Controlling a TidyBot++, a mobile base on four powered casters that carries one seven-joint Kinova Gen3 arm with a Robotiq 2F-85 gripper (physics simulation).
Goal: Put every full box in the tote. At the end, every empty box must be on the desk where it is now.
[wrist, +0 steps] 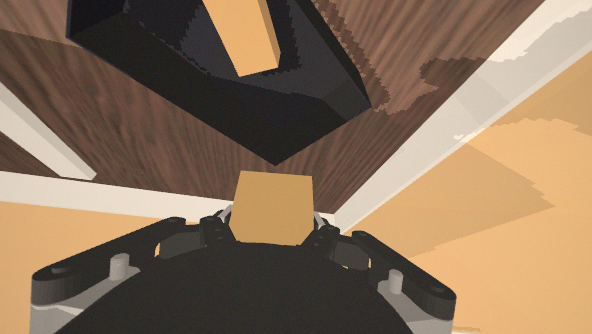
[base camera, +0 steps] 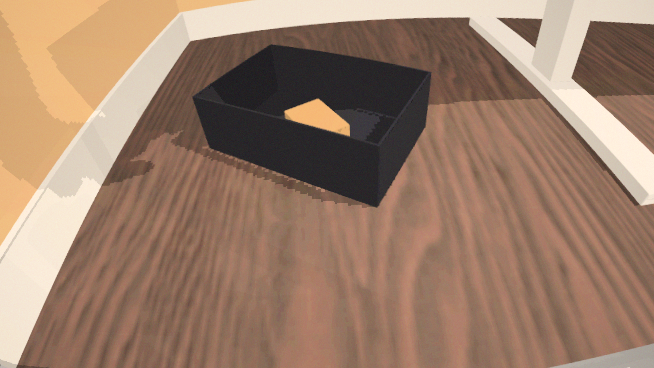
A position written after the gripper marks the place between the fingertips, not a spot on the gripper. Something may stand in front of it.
Note:
In view: the gripper [wrist: 273, 219] and a black tote [base camera: 242, 114].
The black tote also shows in the wrist view [wrist: 276, 113].

